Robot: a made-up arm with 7 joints. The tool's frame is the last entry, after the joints.
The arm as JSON. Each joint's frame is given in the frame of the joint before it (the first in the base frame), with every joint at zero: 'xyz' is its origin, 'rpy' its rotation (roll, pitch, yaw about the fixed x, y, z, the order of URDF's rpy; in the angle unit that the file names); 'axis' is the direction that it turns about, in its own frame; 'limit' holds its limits. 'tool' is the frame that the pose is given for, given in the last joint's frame.
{
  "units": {
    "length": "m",
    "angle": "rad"
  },
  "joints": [
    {
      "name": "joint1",
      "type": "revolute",
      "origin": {
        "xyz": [
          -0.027,
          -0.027,
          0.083
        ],
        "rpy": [
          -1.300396,
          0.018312,
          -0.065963
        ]
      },
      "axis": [
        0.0,
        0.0,
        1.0
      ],
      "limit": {
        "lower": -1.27,
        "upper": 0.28
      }
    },
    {
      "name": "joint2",
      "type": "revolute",
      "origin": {
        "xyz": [
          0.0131,
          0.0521,
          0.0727
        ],
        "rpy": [
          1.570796,
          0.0,
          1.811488
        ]
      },
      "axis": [
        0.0,
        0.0,
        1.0
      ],
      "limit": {
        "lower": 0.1,
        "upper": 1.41
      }
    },
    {
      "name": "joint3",
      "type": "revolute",
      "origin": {
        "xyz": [
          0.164,
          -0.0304,
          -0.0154
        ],
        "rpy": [
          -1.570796,
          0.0,
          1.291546
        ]
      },
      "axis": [
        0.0,
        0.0,
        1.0
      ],
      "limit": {
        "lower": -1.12,
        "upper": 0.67
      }
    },
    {
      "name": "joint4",
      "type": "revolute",
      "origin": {
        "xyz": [
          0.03,
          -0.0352,
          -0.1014
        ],
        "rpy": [
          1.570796,
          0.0,
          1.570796
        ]
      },
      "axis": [
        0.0,
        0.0,
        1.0
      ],
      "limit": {
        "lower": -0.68,
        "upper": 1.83
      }
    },
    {
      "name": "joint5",
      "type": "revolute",
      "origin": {
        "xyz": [
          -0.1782,
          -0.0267,
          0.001
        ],
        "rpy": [
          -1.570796,
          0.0,
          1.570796
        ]
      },
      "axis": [
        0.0,
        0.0,
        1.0
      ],
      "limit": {
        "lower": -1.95,
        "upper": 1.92
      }
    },
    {
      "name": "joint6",
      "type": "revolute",
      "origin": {
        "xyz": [
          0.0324,
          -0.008,
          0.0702
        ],
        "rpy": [
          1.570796,
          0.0,
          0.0
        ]
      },
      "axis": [
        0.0,
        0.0,
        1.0
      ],
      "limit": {
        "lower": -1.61,
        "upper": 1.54
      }
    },
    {
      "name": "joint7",
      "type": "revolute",
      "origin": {
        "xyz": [
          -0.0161,
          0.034,
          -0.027
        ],
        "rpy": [
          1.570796,
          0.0,
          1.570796
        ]
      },
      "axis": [
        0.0,
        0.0,
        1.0
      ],
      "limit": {
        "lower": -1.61,
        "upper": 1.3
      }
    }
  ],
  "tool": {
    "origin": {
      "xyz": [
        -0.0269,
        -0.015,
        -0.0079
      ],
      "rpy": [
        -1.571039,
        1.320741,
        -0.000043
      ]
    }
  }
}
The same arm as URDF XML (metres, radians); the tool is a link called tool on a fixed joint. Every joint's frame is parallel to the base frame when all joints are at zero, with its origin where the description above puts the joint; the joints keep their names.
<robot name="arm">
  <joint name="joint1" type="revolute">
    <parent link="base"/>
    <child link="link1"/>
    <origin xyz="-0.027 -0.027 0.083" rpy="0 0 0"/>
    <axis xyz="0.068403 0.961235 0.26711"/>
    <limit lower="-1.27" upper="0.28"/>
  </joint>
  <joint name="joint2" type="revolute">
    <parent link="link1"/>
    <child link="link2"/>
    <origin xyz="0.018 0.083 -0.031" rpy="0 0 0"/>
    <axis xyz="0.968889 -0.0002 -0.247497"/>
    <limit lower="0.1" upper="1.41"/>
  </joint>
  <joint name="joint3" type="revolute">
    <parent link="link2"/>
    <child link="link3"/>
    <origin xyz="-0.056 0.016 -0.1571" rpy="0 0 0"/>
    <axis xyz="0.247497 -0.0001 0.968889"/>
    <limit lower="-1.12" upper="0.67"/>
  </joint>
  <joint name="joint4" type="revolute">
    <parent link="link3"/>
    <child link="link4"/>
    <origin xyz="0.009 0.03 -0.107" rpy="0 0 0"/>
    <axis xyz="0.0002 1 0"/>
    <limit lower="-0.68" upper="1.83"/>
  </joint>
  <joint name="joint5" type="revolute">
    <parent link="link4"/>
    <child link="link5"/>
    <origin xyz="0.1661 0.001 -0.07" rpy="0 0 0"/>
    <axis xyz="0.968889 -0.0002 -0.247497"/>
    <limit lower="-1.95" upper="1.92"/>
  </joint>
  <joint name="joint6" type="revolute">
    <parent link="link5"/>
    <child link="link6"/>
    <origin xyz="0.076 0.008 0.014" rpy="0 0 0"/>
    <axis xyz="0.0002 1 0"/>
    <limit lower="-1.61" upper="1.54"/>
  </joint>
  <joint name="joint7" type="revolute">
    <parent link="link6"/>
    <child link="link7"/>
    <origin xyz="0.029 -0.027 -0.024" rpy="0 0 0"/>
    <axis xyz="0.247497 -0.0001 0.968889"/>
    <limit lower="-1.61" upper="1.3"/>
  </joint>
  <joint name="tool_fixed" type="fixed">
    <parent link="link7"/>
    <child link="tool"/>
    <origin xyz="-0.028 -0.015 -0.001" rpy="-1.5708 1.5708 0"/>
  </joint>
  <link name="base"/>
  <link name="link1"/>
  <link name="link2"/>
  <link name="link3"/>
  <link name="link4"/>
  <link name="link5"/>
  <link name="link6"/>
  <link name="link7"/>
  <link name="tool"/>
</robot>

